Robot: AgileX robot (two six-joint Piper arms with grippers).
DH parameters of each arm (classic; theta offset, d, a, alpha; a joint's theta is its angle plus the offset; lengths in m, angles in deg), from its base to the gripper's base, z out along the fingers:
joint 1: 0 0.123 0 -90
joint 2: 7.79 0 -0.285 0
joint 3: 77.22 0 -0.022 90
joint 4: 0 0.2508 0 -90
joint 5: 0 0 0.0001 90
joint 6: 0 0.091 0 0
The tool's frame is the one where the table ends.
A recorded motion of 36 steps. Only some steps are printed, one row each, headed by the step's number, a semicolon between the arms.
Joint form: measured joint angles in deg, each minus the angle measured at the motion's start. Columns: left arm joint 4, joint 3, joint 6, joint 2, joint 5, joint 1; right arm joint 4, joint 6, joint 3, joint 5, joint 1, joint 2.
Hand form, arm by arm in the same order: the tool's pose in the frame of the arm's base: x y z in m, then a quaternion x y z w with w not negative. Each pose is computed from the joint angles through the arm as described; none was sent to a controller.
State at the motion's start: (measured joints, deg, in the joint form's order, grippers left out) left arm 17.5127 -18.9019 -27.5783 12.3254 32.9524 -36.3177; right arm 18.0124 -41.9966 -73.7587 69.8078 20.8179 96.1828
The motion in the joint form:
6: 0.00 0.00 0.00 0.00 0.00 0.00; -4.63 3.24 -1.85 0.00 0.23 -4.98
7: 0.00 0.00 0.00 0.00 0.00 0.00; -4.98 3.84 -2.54 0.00 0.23 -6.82
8: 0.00 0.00 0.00 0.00 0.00 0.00; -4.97 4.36 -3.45 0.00 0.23 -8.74
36: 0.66 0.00 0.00 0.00 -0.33 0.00; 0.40 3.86 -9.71 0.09 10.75 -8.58
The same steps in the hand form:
6: 0.0555 -0.0223 0.2618 0.12088 0.80954 -0.17563 0.54697; 0.2828 0.1300 0.2925 -0.46657 0.87338 0.09822 0.09931
7: 0.0555 -0.0223 0.2618 0.12088 0.80954 -0.17563 0.54697; 0.2789 0.1280 0.3055 -0.46395 0.87272 0.09323 0.12007
8: 0.0555 -0.0223 0.2618 0.12088 0.80954 -0.17563 0.54697; 0.2743 0.1262 0.3200 -0.46092 0.87096 0.09098 0.14387
36: 0.0559 -0.0220 0.2625 0.12331 0.80701 -0.17231 0.55122; 0.2497 0.1851 0.3518 -0.53275 0.81183 0.14719 0.18828

